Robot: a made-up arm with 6 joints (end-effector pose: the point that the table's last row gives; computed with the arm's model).
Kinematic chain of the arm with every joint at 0, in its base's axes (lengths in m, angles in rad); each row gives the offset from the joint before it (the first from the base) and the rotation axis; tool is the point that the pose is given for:
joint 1: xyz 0 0 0.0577 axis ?
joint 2: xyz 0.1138 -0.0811 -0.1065 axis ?
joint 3: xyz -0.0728 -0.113 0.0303 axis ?
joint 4: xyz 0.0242 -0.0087 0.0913 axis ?
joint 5: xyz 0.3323 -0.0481 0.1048 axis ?
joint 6: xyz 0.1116 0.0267 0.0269 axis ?
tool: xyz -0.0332 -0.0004 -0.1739
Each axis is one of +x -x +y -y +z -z.
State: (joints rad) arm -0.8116 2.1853 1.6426 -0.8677 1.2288 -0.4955
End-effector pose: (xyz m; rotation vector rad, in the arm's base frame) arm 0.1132 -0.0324 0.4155 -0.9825 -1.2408 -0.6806
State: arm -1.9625 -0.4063 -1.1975 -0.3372 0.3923 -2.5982
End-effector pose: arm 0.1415 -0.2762 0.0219 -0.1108 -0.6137 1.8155
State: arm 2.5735 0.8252 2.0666 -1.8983 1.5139 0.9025
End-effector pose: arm 0.1477 0.4339 -0.1362 0.4129 1.9625 -0.8736
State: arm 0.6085 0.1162 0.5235 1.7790 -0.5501 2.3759
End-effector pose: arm 0.0859 -0.1718 0.5566 1.9947 -1.3273 -1.7909
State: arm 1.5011 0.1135 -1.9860 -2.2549 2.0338 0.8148
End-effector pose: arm 0.3215 0.0010 -0.3646 -1.2918 -0.0010 0.0146
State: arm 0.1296 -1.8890 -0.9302 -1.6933 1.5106 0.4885
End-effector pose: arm 0.0066 0.2030 0.0763 1.0935 2.0031 0.9563
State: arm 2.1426 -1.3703 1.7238 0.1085 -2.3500 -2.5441
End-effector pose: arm 0.5749 0.1367 -0.5164 0.4522 -1.8960 -0.6470
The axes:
joint 1: +z
joint 2: -x
joint 3: -z
joint 4: -y
joint 5: +x
joint 6: -z

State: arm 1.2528 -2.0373 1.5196 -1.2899 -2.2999 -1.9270
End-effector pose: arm -0.3761 0.0138 -0.3514 -0.8640 -0.1956 -1.3811
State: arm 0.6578 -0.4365 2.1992 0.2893 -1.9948 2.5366
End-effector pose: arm 0.0314 -0.6744 0.1441 2.2633 1.2220 1.1485
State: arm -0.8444 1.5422 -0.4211 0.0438 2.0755 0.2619
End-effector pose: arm 0.4710 -0.1270 -0.1504 0.6699 0.2675 -1.1190
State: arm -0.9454 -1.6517 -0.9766 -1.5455 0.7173 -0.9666
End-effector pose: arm 0.1985 0.1132 -0.0915 1.4118 -0.3512 1.3892
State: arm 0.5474 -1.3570 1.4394 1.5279 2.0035 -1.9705
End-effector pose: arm 0.4261 -0.5013 0.0904 0.0652 -2.2158 0.7288
